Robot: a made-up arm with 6 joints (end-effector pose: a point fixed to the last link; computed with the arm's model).
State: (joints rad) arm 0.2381 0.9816 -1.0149 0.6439 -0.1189 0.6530
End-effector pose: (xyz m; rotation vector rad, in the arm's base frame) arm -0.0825 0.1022 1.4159 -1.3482 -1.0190 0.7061
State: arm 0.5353 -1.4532 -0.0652 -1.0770 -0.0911 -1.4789
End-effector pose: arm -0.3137 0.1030 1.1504 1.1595 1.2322 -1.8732
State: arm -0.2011 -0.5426 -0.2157 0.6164 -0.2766 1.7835
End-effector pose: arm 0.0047 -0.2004 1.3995 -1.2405 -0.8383 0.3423
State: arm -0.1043 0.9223 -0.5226 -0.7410 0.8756 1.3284
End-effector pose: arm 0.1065 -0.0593 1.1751 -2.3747 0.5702 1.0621
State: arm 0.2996 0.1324 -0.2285 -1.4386 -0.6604 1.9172
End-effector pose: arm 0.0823 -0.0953 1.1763 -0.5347 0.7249 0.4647
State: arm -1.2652 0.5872 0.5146 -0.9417 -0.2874 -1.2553
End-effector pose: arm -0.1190 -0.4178 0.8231 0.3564 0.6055 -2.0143
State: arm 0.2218 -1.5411 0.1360 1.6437 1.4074 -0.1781
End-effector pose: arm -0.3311 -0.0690 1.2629 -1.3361 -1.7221 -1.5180
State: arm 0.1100 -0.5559 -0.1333 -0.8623 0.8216 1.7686
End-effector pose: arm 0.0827 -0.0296 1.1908 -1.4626 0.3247 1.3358
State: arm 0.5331 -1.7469 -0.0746 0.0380 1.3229 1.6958
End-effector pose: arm 0.0257 0.0677 1.2961 -1.9904 -0.0393 0.4217
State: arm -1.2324 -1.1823 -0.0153 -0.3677 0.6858 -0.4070
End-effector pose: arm 0.0483 -0.4560 0.5988 1.1944 0.7896 -0.3828
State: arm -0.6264 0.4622 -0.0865 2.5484 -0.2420 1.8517
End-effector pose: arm -0.1437 -0.2046 0.9856 1.7755 1.8487 0.3258
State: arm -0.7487 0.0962 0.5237 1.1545 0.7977 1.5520
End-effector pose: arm 0.0786 -0.1622 1.0722 -3.0654 -0.6815 0.0592
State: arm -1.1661 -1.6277 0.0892 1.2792 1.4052 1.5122
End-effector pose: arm 0.1836 -0.5463 0.9274 -1.2418 0.3583 -0.0698
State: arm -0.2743 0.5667 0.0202 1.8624 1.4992 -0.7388
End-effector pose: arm -0.2836 -0.2672 1.2393 0.7615 2.7904 -0.6585
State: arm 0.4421 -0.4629 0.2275 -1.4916 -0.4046 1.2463
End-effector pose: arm -0.0434 -0.1590 1.1620 -0.2618 0.9034 -0.2505
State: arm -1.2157 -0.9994 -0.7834 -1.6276 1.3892 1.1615
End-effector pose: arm 0.2018 -0.4108 0.9328 0.7830 -1.1824 1.1444
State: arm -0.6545 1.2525 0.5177 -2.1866 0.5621 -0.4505
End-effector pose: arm -0.1275 -0.3689 1.2301 -0.9552 0.7890 -1.9012
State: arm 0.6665 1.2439 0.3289 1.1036 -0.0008 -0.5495
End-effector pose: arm -0.1242 0.3273 1.1850 -2.2619 -1.0585 1.1066
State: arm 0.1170 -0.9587 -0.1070 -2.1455 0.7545 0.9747
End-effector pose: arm 0.0039 -0.0784 1.0386 0.2470 0.8881 1.2187
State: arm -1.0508 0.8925 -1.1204 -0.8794 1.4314 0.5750
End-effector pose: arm 0.2059 -0.3701 1.0981 -0.9524 -0.6147 1.0422
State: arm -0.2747 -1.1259 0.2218 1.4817 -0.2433 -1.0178
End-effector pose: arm 0.0430 -0.3868 1.0285 1.3410 -1.0863 -0.7702
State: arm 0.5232 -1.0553 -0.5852 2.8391 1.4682 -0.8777
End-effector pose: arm -0.2337 -0.0825 1.0087 0.2034 1.9628 0.6587
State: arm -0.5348 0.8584 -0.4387 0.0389 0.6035 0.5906
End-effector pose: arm 0.0602 -0.2313 1.3290 -1.6178 -0.6525 0.3062
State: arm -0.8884 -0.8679 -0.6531 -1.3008 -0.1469 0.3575
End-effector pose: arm 0.0397 -0.3006 0.8094 1.5895 1.0021 0.7681
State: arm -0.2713 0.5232 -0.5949 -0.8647 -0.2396 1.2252
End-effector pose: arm 0.1472 -0.2631 1.1995 -0.6742 0.3822 0.6326
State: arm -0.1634 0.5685 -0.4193 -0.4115 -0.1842 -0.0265
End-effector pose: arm -0.0192 -0.3560 1.2830 -0.4534 -0.0301 -0.4642
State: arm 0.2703 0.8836 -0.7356 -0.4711 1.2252 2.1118
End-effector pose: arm -0.0043 -0.0086 1.0805 1.9973 -0.7685 -1.0548
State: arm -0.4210 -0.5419 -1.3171 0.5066 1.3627 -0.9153
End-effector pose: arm -0.0502 -0.5179 0.9296 1.0749 -0.9992 -1.3006
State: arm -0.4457 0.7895 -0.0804 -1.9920 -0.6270 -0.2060
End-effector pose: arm -0.2040 -0.3061 1.1772 0.0900 1.2198 -1.8839
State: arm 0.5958 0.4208 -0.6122 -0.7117 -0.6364 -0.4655
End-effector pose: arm -0.2381 -0.0303 1.1966 -0.0484 0.0003 -1.2085
